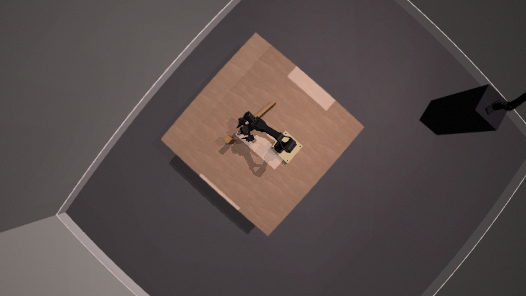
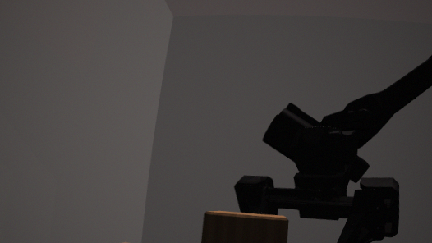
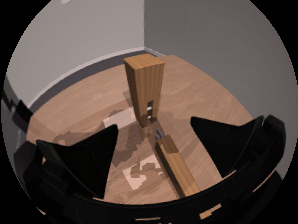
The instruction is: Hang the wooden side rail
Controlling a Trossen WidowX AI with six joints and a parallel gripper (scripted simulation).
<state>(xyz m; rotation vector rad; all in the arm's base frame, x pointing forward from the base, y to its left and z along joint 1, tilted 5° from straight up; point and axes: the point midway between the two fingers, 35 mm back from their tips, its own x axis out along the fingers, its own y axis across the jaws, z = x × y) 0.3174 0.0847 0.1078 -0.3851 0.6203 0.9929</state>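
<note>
Right now my gripper tip is 40 mm short of the wooden headboard post, 80 mm to the right of it and 60 mm above it.
</note>
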